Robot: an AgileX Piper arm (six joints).
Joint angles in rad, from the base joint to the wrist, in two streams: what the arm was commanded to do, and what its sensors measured. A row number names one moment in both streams.
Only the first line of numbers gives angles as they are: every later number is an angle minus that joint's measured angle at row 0.
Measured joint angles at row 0:
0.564, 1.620, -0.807, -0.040, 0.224, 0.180
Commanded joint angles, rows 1 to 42:
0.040, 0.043, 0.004, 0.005, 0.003, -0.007
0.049, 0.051, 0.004, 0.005, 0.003, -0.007
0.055, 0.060, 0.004, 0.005, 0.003, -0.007
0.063, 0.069, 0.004, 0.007, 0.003, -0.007
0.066, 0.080, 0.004, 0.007, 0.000, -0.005
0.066, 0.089, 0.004, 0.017, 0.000, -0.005
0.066, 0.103, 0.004, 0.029, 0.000, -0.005
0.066, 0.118, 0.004, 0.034, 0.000, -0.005
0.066, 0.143, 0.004, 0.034, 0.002, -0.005
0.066, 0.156, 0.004, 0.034, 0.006, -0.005
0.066, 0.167, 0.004, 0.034, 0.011, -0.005
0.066, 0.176, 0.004, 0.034, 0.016, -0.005
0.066, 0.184, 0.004, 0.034, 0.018, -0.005
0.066, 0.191, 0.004, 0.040, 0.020, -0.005
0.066, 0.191, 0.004, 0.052, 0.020, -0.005
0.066, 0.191, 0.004, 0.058, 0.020, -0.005
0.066, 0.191, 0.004, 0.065, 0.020, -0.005
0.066, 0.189, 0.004, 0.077, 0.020, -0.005
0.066, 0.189, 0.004, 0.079, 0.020, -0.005
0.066, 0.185, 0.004, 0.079, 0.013, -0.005
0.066, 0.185, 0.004, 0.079, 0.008, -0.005
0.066, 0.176, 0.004, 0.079, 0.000, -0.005
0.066, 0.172, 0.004, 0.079, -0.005, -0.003
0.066, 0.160, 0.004, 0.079, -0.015, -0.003
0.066, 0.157, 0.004, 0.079, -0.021, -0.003
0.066, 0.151, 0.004, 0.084, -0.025, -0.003
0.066, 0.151, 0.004, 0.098, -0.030, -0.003
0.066, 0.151, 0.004, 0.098, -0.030, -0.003
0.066, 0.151, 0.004, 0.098, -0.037, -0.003
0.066, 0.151, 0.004, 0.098, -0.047, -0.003
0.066, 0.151, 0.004, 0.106, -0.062, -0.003
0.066, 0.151, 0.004, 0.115, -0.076, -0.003
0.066, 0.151, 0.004, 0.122, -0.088, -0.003
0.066, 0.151, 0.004, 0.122, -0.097, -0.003
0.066, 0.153, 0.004, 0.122, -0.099, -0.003
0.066, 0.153, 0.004, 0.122, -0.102, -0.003
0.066, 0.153, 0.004, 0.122, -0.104, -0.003
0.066, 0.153, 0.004, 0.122, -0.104, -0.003
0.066, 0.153, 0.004, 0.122, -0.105, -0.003
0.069, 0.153, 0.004, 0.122, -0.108, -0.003
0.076, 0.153, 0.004, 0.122, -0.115, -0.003
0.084, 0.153, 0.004, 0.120, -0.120, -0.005
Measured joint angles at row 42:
0.066, 0.158, 0.000, 0.121, -0.095, 0.000
